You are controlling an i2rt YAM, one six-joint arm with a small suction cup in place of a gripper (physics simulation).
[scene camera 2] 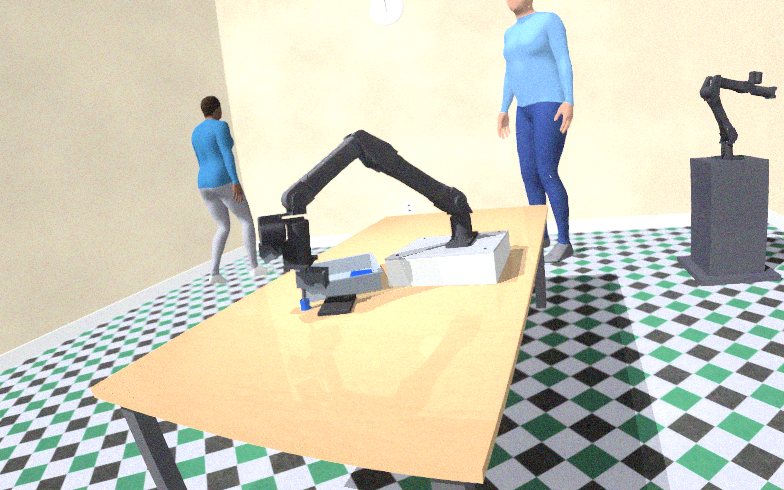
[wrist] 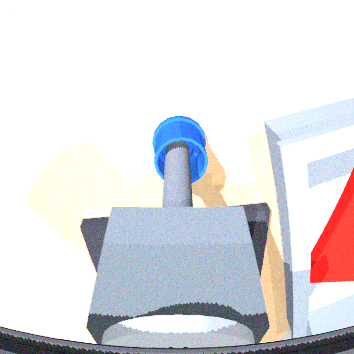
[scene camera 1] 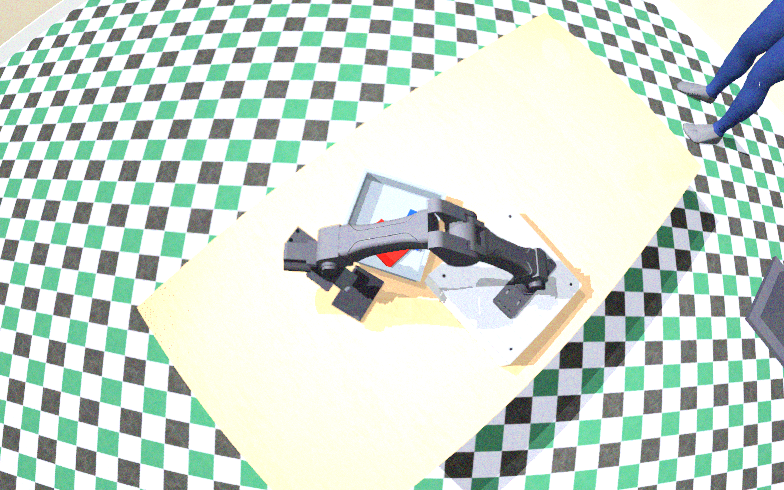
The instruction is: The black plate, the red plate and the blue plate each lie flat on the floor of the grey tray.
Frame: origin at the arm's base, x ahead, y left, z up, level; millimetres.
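Where they show: hand, its tool point: [scene camera 2: 305, 312] [wrist: 176, 128]; arm's base, origin of its link: [scene camera 2: 463, 240] [scene camera 1: 525, 282].
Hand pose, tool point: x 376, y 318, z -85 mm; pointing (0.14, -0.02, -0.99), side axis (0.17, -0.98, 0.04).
Things, the pixels of their centre, and the offset from my tool point. Level surfaces: height alone.
- black plate, middle of its body: [wrist: 178, 262] [scene camera 1: 357, 293] [scene camera 2: 337, 304] dx -90, dy -17, dz +14 mm
- grey tray, middle of its body: [scene camera 1: 390, 225] [scene camera 2: 341, 275] dx -25, dy -196, dz +34 mm
- red plate, middle of its body: [scene camera 1: 385, 243] dx -46, dy -156, dz +18 mm
- blue plate, middle of its body: [scene camera 1: 414, 229] [scene camera 2: 361, 274] dx -73, dy -234, dz +24 mm
- wooden table, height of its surface: dz +9 mm
My suction cup [scene camera 2: 305, 304] [wrist: 180, 150] is blue and holds nothing. It points down low over the bare table beside the black plate; whether it touches the table I cannot tell. In scene camera 1 the arm hides it. The black plate [scene camera 1: 356, 304] [scene camera 2: 337, 305] lies flat on the table outside the grey tray [scene camera 1: 359, 202] [scene camera 2: 349, 286] [wrist: 280, 200]; in the wrist view my gripper body covers most of it. The red plate [scene camera 1: 392, 256] [wrist: 339, 240] lies inside the tray. The blue plate [scene camera 1: 411, 213] [scene camera 2: 361, 272] is also inside. The arm partly hides both, so I cannot tell whether they overlap.
The arm's white base box [scene camera 1: 491, 340] [scene camera 2: 468, 268] stands beside the tray on the wooden table [scene camera 1: 549, 115] [scene camera 2: 346, 375]. Two people [scene camera 2: 213, 150] [scene camera 2: 537, 69] stand beyond the table. Another arm [scene camera 2: 719, 109] stands on a dark pedestal [scene camera 2: 729, 213].
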